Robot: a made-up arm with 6 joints.
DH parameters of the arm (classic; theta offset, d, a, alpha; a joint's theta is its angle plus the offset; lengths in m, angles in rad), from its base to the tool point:
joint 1: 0 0.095 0 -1.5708
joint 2: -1.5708 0 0.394 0
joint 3: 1.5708 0.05 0 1.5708
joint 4: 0 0.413 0 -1.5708
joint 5: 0 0 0 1.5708
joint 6: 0 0.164 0 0
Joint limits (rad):
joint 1: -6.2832..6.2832
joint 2: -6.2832..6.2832
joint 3: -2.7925..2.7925
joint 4: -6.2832..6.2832
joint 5: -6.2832..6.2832
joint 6: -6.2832..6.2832
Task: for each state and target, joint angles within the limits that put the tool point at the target. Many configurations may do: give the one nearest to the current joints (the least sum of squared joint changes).
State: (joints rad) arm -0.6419 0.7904 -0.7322 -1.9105 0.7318 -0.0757
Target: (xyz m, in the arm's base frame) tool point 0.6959 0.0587 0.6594
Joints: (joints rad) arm 0.1454 1.2460 -0.5496 -1.9130 0.6441 -0.0757
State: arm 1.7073 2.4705 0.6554 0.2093 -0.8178 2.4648
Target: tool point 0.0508 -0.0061 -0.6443
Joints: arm 1.7481 2.5017 1.4062 0.7180 -1.1602 2.4648
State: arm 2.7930 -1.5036 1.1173 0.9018 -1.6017 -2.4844
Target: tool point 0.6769 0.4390 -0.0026
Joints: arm 3.6226 -1.9569 0.7390 0.8817 -1.4745 -2.4844
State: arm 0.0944 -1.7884 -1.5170 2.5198 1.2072 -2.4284
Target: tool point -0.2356 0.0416 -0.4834
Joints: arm 0.3402 -1.8361 -1.3951 2.6568 1.0918 -2.4284
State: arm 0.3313 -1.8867 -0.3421 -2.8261 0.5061 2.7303
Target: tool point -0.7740 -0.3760 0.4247
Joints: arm 0.4582 -1.0318 -0.0943 -2.7531 0.8076 2.7303
